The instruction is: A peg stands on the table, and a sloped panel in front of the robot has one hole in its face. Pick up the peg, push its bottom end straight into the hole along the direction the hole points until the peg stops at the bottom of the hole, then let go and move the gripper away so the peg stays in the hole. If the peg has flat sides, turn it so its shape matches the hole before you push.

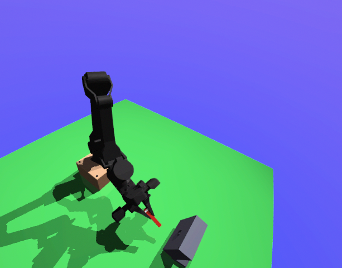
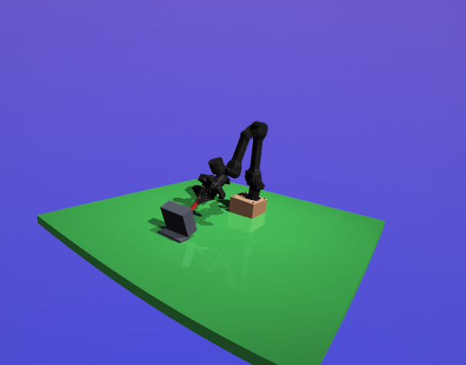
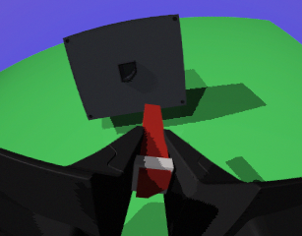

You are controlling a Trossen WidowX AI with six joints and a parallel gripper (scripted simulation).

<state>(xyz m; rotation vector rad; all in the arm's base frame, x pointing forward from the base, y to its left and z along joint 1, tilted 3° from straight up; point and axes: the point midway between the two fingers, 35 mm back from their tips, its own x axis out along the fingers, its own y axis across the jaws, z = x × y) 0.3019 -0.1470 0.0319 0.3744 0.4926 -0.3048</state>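
The grey sloped panel lies 130 mm ahead of my gripper tip, 10 mm to the right of it and 30 mm below it. Also, from my gripper tip: red peg: 10 mm behind, 10 mm above; then thin grey foot: 150 mm ahead, 10 mm to the right, 100 mm below.
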